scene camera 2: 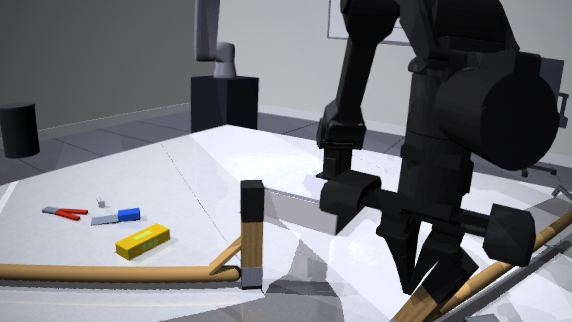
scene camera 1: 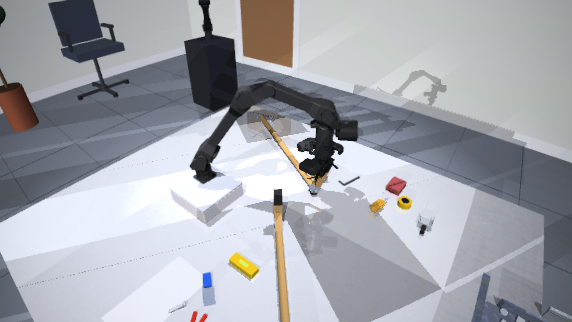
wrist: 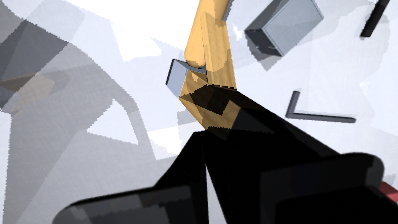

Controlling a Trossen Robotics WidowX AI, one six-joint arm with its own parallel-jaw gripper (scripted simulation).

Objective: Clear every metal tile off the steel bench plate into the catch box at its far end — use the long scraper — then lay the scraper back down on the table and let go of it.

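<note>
Scene camera 1 shows my gripper; the wrist view shows the gripper too. A yellow level is visible in the pictures along with my gripper.
</note>
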